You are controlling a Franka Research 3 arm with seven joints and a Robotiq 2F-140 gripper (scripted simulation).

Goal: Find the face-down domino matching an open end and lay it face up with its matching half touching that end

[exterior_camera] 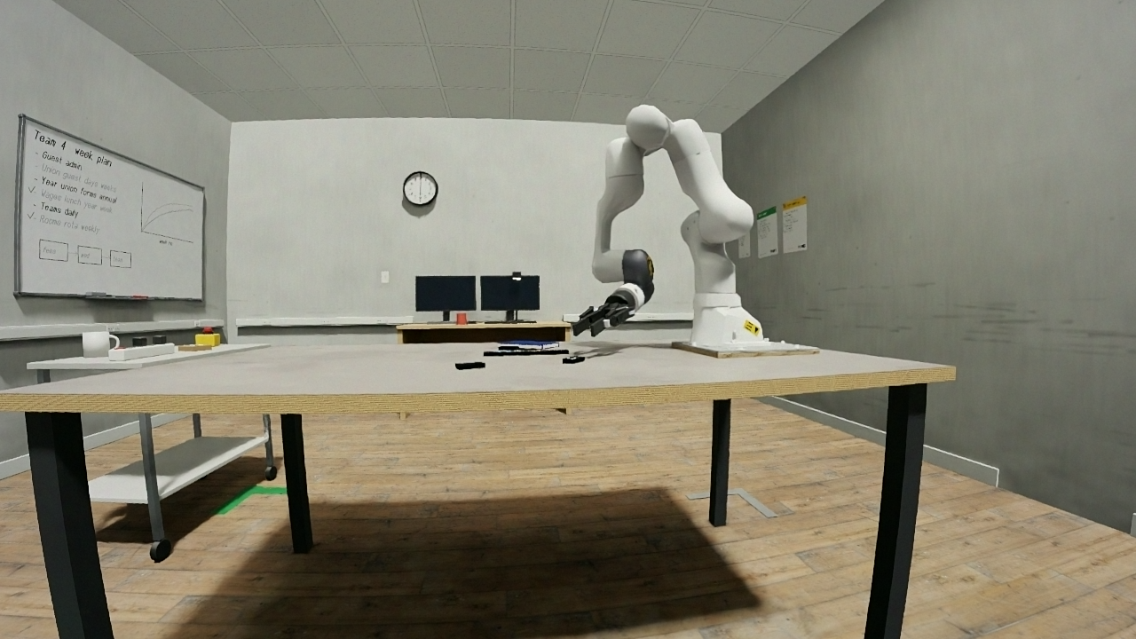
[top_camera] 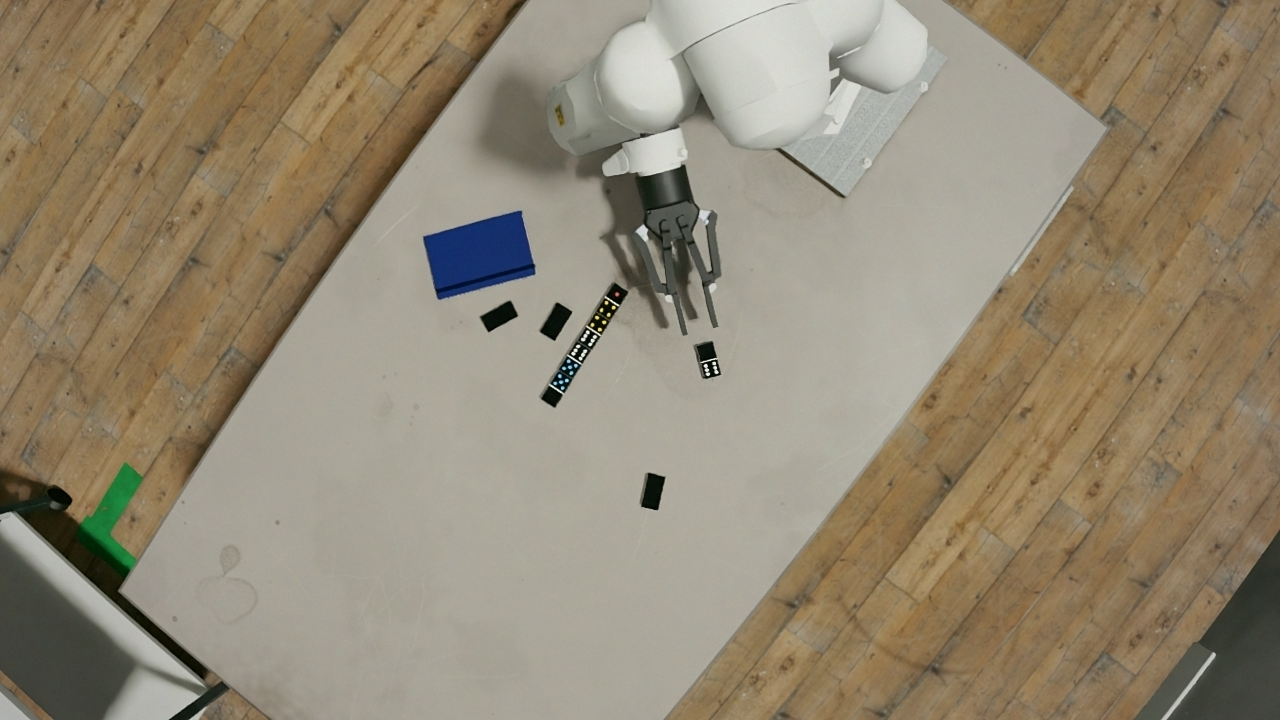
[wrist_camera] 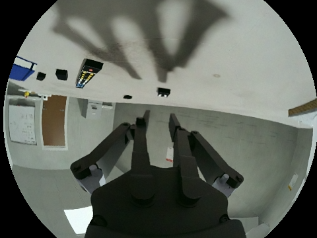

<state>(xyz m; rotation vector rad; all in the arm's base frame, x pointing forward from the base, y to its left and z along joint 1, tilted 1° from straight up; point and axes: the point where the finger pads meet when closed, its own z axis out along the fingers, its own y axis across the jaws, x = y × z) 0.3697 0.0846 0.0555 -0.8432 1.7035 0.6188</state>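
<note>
The domino is 5 cm ahead of my hand, 7 cm to the left of it and 7 cm below it. The rest, counted from my hand: blue book 14 cm ahead, 33 cm to the right, 7 cm below.
</note>
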